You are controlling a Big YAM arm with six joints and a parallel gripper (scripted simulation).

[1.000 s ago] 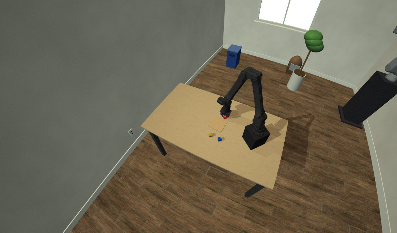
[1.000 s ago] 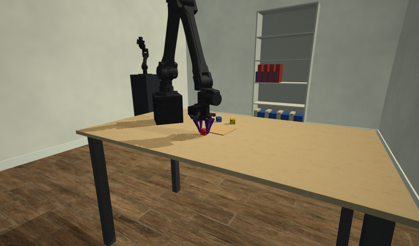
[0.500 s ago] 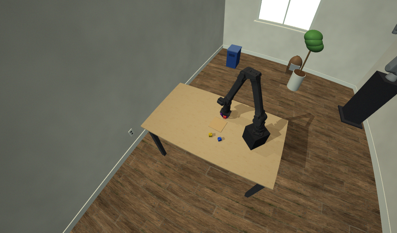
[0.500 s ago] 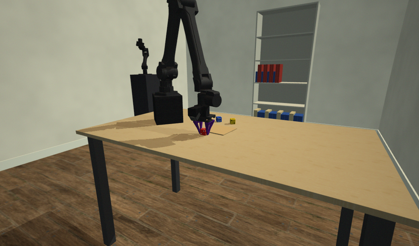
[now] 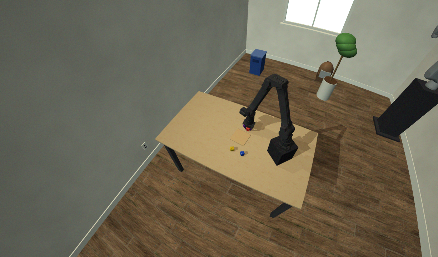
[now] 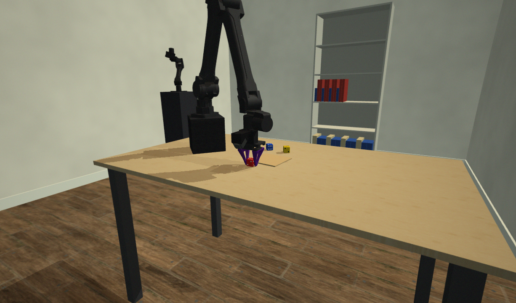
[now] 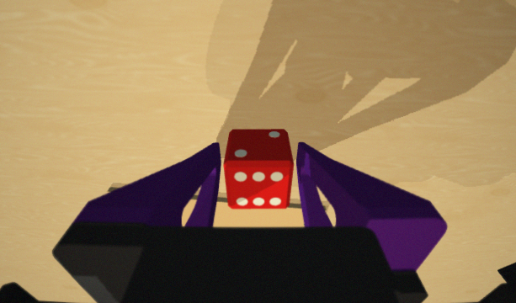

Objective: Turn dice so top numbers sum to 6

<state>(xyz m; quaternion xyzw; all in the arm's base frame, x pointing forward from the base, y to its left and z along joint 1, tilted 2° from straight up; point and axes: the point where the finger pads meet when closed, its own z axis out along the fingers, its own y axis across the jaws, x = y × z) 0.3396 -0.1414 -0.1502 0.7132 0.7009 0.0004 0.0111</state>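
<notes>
Right now my hand is 1 cm below the red die. Round my hand: blue die: 4 cm behind, 26 cm to the left, 1 cm above; then yellow die: 5 cm ahead, 26 cm to the left, 1 cm above; then tan mat: 4 cm ahead, 11 cm to the left, 1 cm below.
</notes>
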